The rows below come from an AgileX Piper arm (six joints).
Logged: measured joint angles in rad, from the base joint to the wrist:
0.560, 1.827, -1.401, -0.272, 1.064, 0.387
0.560, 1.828, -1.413, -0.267, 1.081, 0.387
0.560, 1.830, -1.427, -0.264, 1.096, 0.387
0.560, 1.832, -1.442, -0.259, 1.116, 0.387
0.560, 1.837, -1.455, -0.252, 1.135, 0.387
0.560, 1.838, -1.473, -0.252, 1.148, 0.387
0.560, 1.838, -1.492, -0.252, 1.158, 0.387
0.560, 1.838, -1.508, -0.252, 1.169, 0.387
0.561, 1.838, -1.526, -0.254, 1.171, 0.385
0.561, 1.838, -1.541, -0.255, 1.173, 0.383
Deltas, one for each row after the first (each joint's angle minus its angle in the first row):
0.000, 0.001, -0.012, 0.005, 0.017, 0.000
0.000, 0.003, -0.026, 0.008, 0.032, 0.000
0.000, 0.005, -0.041, 0.013, 0.052, 0.000
0.000, 0.010, -0.054, 0.020, 0.071, 0.000
0.000, 0.011, -0.072, 0.020, 0.084, 0.000
0.000, 0.011, -0.091, 0.020, 0.094, 0.000
0.000, 0.011, -0.107, 0.020, 0.105, 0.000
0.001, 0.011, -0.125, 0.018, 0.107, -0.002
0.001, 0.011, -0.140, 0.017, 0.109, -0.004

